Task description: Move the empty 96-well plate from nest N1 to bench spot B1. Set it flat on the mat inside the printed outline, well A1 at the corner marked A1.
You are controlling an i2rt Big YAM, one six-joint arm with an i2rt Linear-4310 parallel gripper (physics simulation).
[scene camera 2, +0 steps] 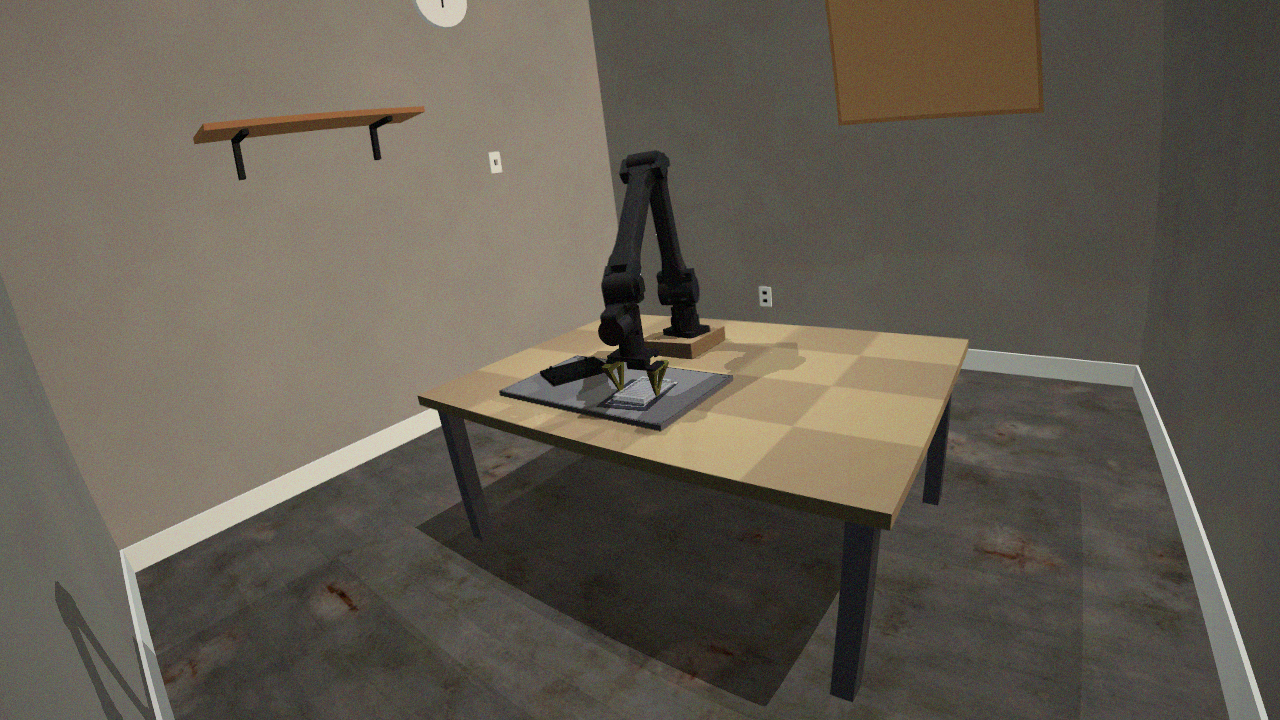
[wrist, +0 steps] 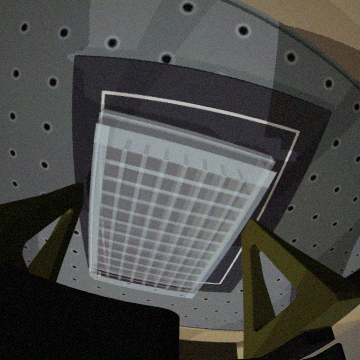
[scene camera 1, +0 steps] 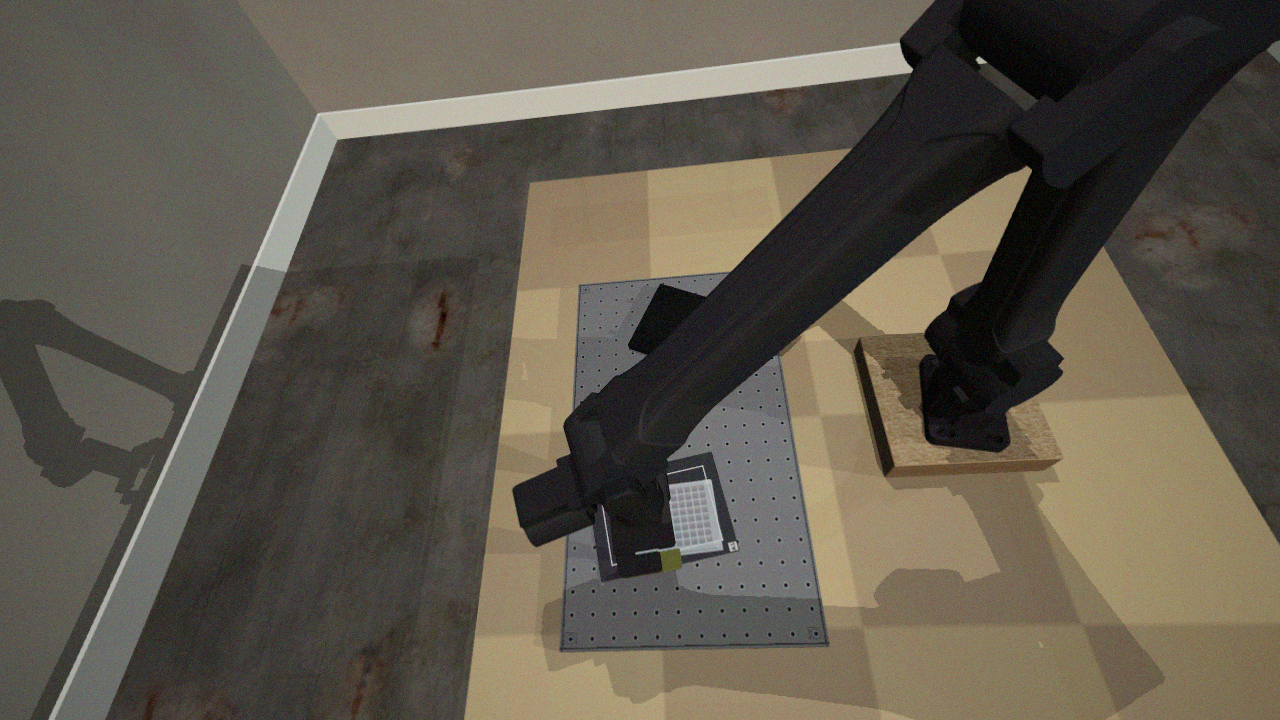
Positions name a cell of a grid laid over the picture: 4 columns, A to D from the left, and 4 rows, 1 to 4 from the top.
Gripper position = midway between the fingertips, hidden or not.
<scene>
My gripper (scene camera 1: C3) is open, holding nothing. Also in view: a well plate (scene camera 1: C3). Also in view: a dark mat with white printed outline (wrist: D2).
The well plate is seen too in scene camera 2 (scene camera 2: C3) and in the wrist view (wrist: B3). My gripper is seen too in scene camera 2 (scene camera 2: B3) and in the wrist view (wrist: B3).
</scene>
